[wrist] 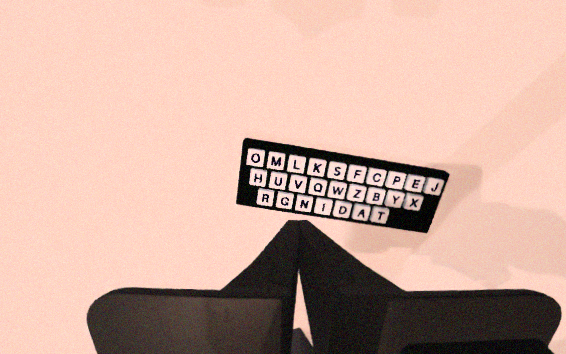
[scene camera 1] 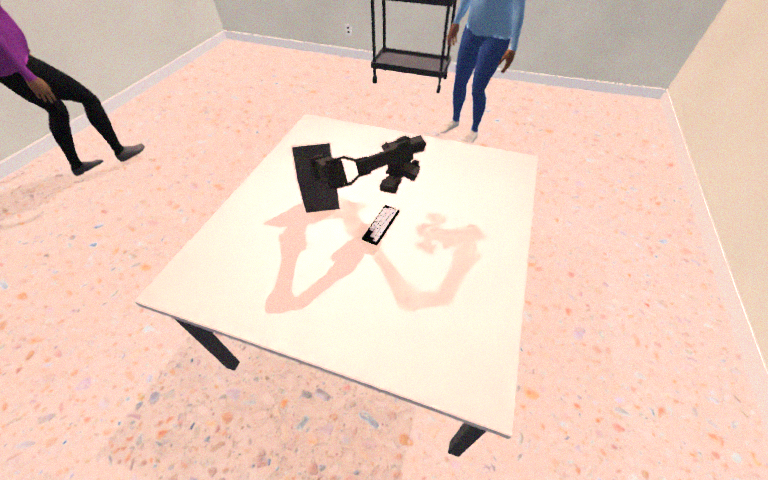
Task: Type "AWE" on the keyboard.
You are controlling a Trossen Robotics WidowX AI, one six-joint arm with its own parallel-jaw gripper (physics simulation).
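Places are measured from the arm's base along level axes (x ahead, y left, z up), in metres.
Pixels of known places: gripper, between the fingertips: [wrist: 297, 229]; arm's base, origin of its link: [scene camera 1: 321, 166].
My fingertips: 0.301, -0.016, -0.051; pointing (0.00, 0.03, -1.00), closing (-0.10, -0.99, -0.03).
Ahead of a thing's pixels: the offset from my fingertips to its top centre, as dx, dy, dz. Level surfaces: height alone.
A small black keyboard @[-0.047, -0.046, -0.149] [scene camera 1: 382, 224] [wrist: 410, 219] with white letter keys lies flat on the table, slightly tilted in the wrist view. There, the A key @[-0.073, -0.066, -0.149] [wrist: 361, 213] is in its bottom row between D and T, the W key @[-0.046, -0.041, -0.149] [wrist: 338, 190] is in the middle row between Q and Z, and the E key @[-0.044, -0.120, -0.149] [wrist: 415, 184] is in the top row between P and J. My gripper [scene camera 1: 396, 180] [wrist: 297, 229] is shut and empty, raised above the table. In the wrist view its tips show just below the keyboard's bottom edge, under N and I, left of the A key.
The white table @[dz -0.167] [scene camera 1: 339, 339] carries the arm's dark base plate [scene camera 1: 320, 195] at its back left. Arm shadows fall across the table top. A black shelf cart [scene camera 1: 410, 71] and a person in blue [scene camera 1: 489, 22] stand behind; a person in purple [scene camera 1: 12, 48] is at the left.
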